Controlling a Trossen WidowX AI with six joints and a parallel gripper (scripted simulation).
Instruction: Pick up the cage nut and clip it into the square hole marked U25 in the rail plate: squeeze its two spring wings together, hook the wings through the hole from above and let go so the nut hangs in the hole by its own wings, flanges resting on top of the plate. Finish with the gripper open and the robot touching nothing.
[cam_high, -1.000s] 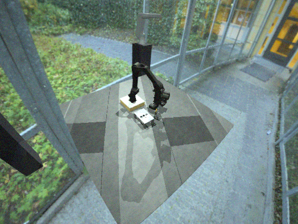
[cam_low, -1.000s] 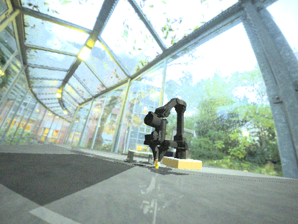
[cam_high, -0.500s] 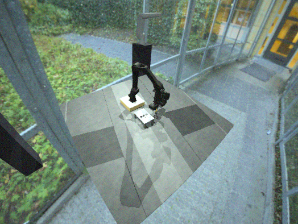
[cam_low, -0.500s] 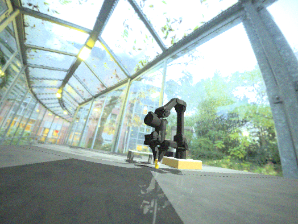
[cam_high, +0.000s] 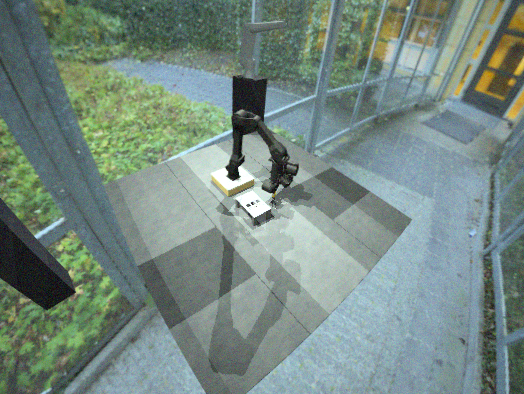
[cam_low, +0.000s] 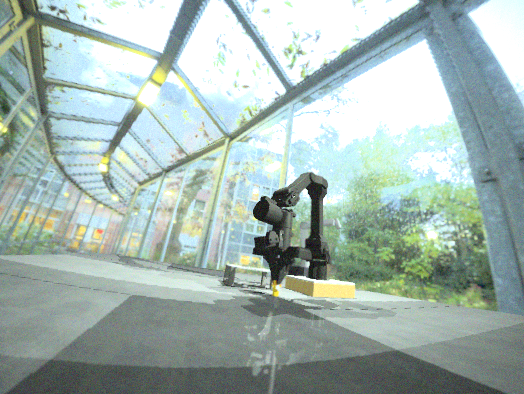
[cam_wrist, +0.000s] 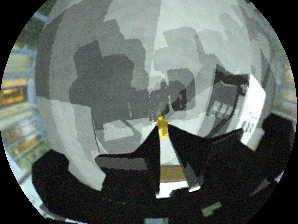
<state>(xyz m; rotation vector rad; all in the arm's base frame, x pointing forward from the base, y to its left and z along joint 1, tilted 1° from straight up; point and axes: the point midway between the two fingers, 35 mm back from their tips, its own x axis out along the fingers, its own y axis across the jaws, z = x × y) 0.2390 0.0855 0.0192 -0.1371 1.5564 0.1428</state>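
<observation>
My gripper tip is 3 cm short of the label strip, 17 cm to the left of it and 3 cm below it. Also, from my gripper tip: yellow cage nut 1 cm below.
</observation>
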